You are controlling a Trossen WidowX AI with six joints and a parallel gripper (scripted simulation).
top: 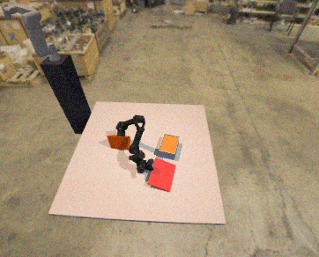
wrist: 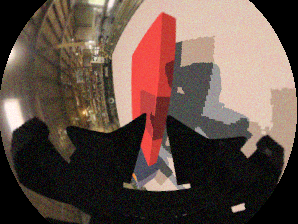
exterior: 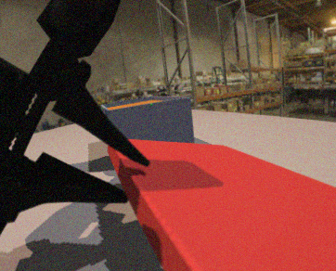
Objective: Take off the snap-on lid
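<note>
The red lid lies 80 mm ahead of my gripper tip, 30 mm below it and 20 mm to the right of it. From my gripper tip the other things lie so: blue-grey storage box: 260 mm to the left, 130 mm ahead, 10 mm below.
</note>
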